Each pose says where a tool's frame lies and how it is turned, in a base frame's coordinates. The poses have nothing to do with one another.
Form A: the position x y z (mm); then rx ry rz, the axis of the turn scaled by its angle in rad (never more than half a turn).
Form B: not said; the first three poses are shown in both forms.
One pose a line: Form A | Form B
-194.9 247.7 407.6 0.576 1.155 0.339 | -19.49 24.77 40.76 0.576 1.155 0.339
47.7 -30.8 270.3 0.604 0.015 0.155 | 4.77 -3.08 27.03 0.604 0.015 0.155
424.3 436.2 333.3 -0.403 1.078 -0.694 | 42.43 43.62 33.33 -0.403 1.078 -0.694
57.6 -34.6 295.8 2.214 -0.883 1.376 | 5.76 -3.46 29.58 2.214 -0.883 1.376
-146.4 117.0 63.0 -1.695 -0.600 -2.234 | -14.64 11.70 6.30 -1.695 -0.600 -2.234
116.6 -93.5 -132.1 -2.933 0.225 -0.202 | 11.66 -9.35 -13.21 -2.933 0.225 -0.202
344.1 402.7 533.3 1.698 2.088 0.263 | 34.41 40.27 53.33 1.698 2.088 0.263
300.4 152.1 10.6 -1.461 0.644 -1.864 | 30.04 15.21 1.06 -1.461 0.644 -1.864
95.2 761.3 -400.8 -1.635 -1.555 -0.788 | 9.52 76.13 -40.08 -1.635 -1.555 -0.788
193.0 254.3 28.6 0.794 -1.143 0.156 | 19.30 25.43 2.86 0.794 -1.143 0.156
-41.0 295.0 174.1 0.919 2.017 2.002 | -4.10 29.50 17.41 0.919 2.017 2.002
